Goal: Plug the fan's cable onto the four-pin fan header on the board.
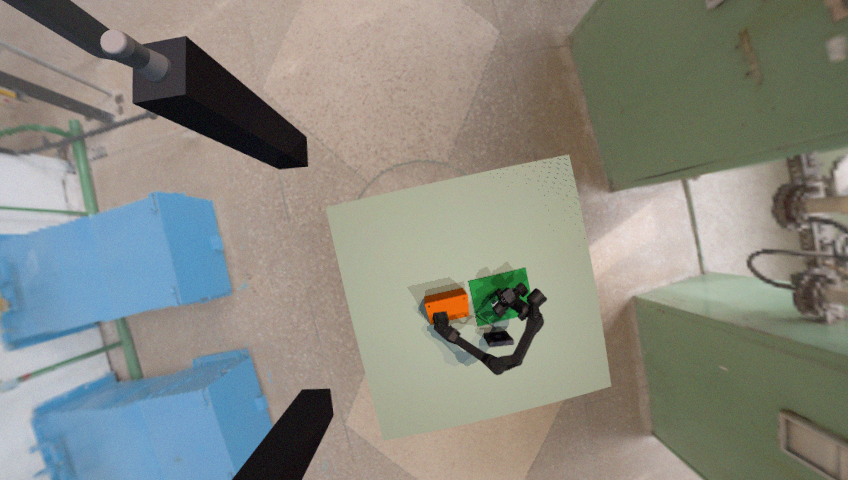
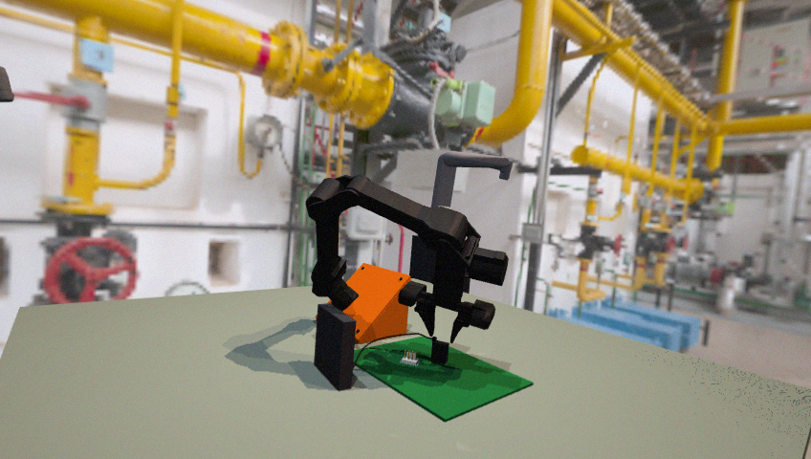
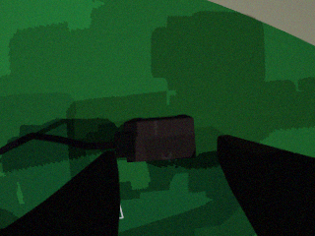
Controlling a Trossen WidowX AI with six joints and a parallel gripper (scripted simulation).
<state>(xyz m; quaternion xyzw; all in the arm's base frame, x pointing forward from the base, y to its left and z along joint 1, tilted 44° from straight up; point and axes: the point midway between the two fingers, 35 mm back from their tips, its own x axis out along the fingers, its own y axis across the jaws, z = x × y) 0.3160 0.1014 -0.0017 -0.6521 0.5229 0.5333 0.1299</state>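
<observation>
The dark fan plug is 3 cm below my gripper tip. The rest, counted from my gripper tip: four-pin fan header 2 cm behind, 6 cm to the right, 5 cm below; then black fan 3 cm behind, 22 cm to the right, 1 cm above; then green board 2 cm ahead, 3 cm to the right, 7 cm below.
</observation>
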